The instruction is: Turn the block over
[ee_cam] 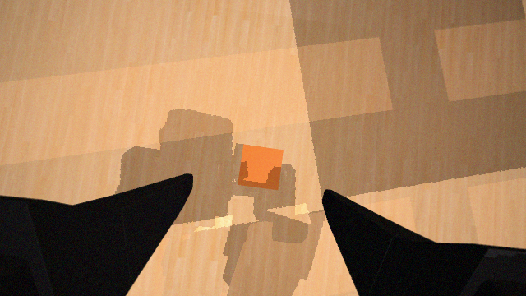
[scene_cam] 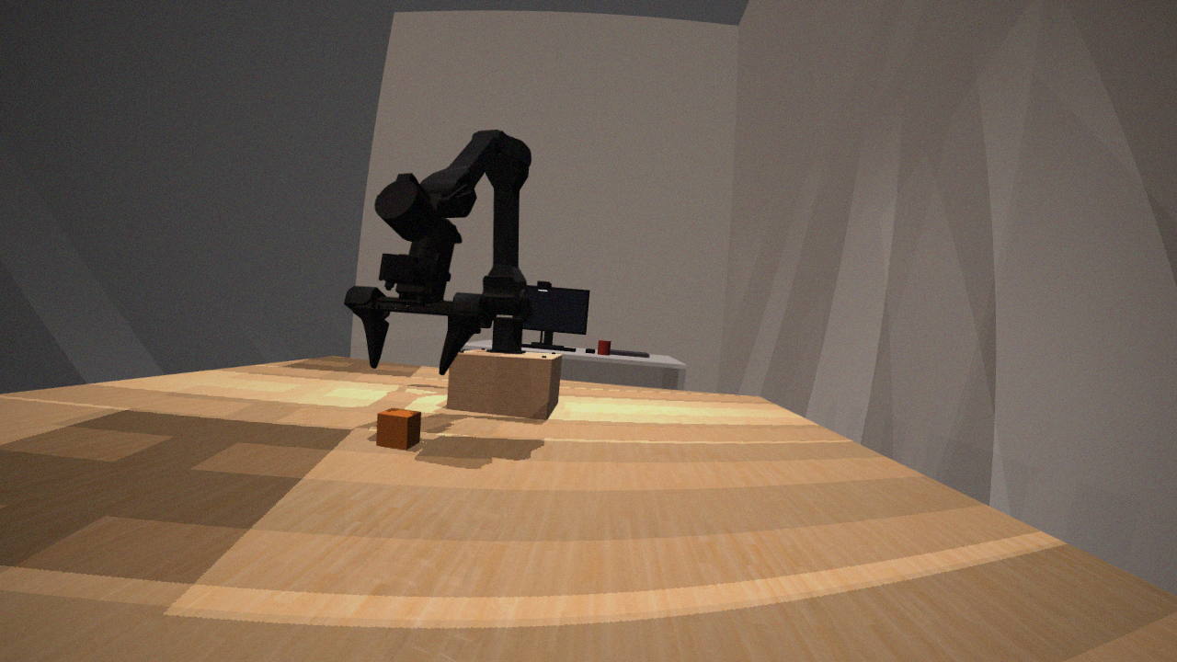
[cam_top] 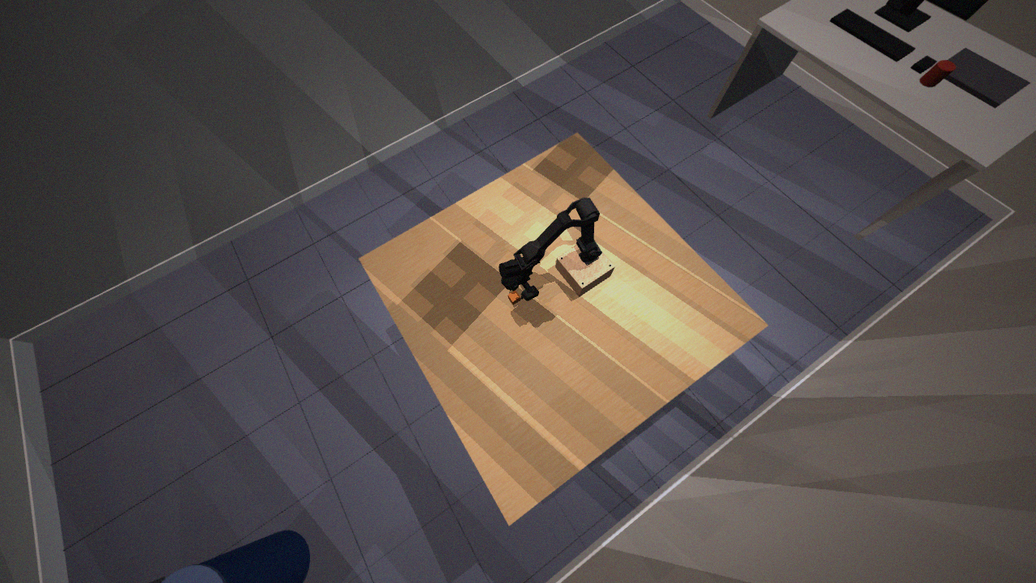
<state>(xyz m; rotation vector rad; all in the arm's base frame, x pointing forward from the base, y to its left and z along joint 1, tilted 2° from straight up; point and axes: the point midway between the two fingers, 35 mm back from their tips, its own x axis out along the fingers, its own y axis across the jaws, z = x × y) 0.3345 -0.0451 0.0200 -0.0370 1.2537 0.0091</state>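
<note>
The orange block is 70 mm below my gripper tip.
</note>
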